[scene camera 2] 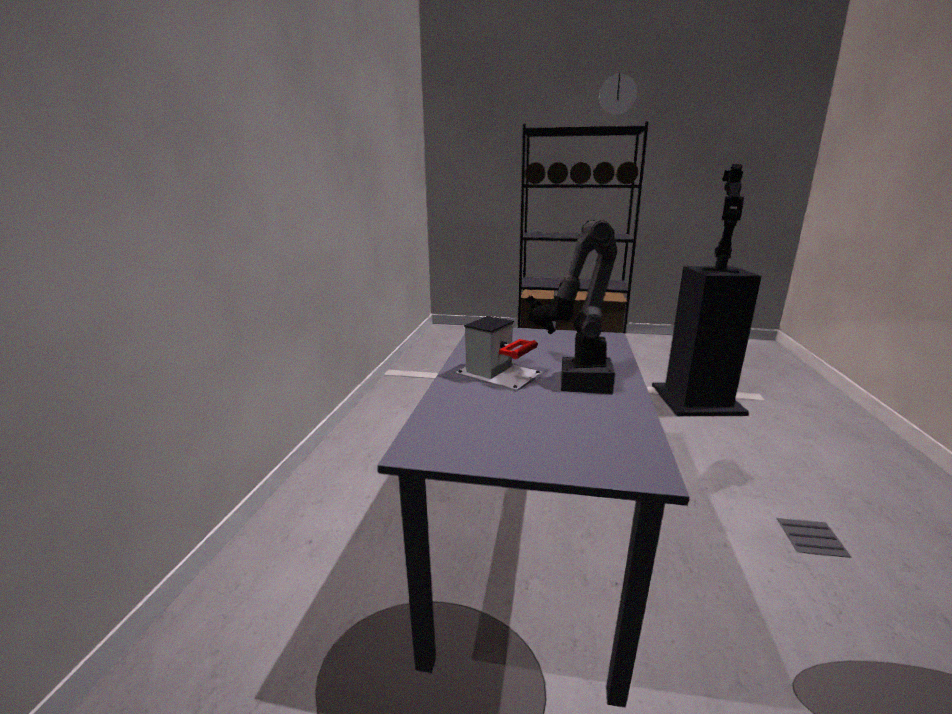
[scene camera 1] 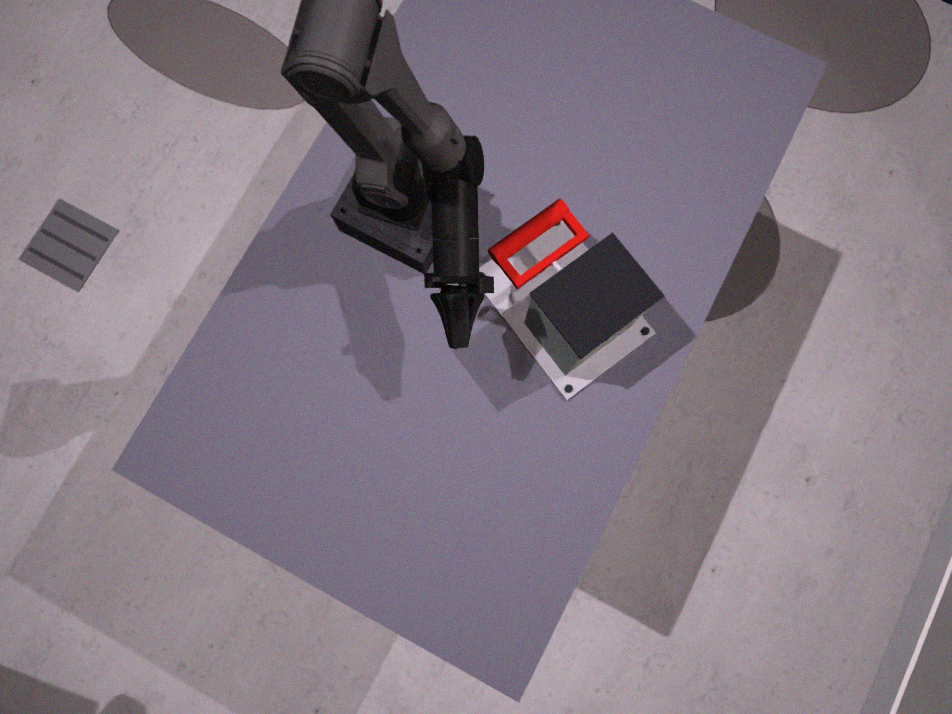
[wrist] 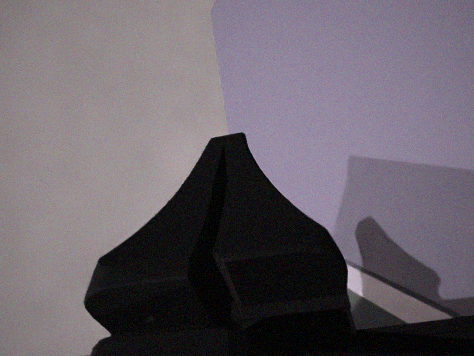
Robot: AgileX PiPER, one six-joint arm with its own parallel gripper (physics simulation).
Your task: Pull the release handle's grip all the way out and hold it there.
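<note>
The red release handle is a rectangular loop; its grip is the thick bar on the side away from the grey-green box with a dark lid. A short rod links the handle to the box. The box stands on a white base plate. My gripper is shut with its fingertips together and nothing between them. It hangs beside the box and handle, apart from both. The handle does not show in the wrist view.
The purple table carries the arm's base close to the handle. A black shelf rack stands beyond the table. A dark pedestal with another arm stands on the floor to the right in scene camera 2.
</note>
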